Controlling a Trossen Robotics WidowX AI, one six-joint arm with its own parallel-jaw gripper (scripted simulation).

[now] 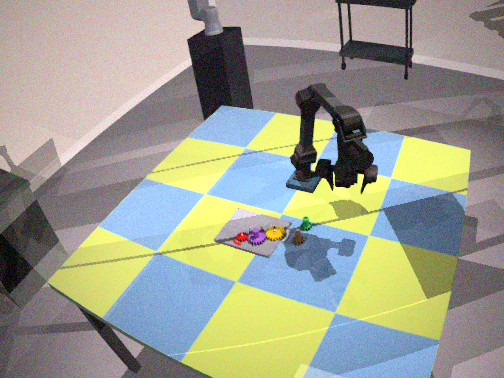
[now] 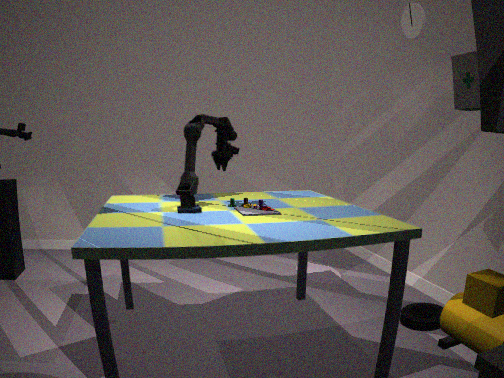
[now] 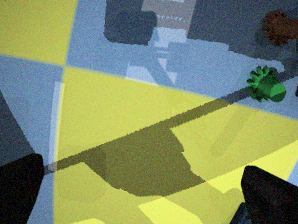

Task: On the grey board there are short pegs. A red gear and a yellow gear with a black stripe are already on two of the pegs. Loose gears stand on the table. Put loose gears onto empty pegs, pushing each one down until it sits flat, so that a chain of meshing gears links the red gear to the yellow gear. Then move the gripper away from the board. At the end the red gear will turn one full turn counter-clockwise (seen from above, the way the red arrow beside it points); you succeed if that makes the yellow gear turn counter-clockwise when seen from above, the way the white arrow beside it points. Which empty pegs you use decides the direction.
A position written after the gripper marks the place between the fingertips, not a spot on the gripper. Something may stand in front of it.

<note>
The gripper (image 1: 347, 191) is open and holds nothing. Further things: a green gear (image 3: 264, 85).
The gripper also shows in image 3 (image 3: 144, 172).
</note>
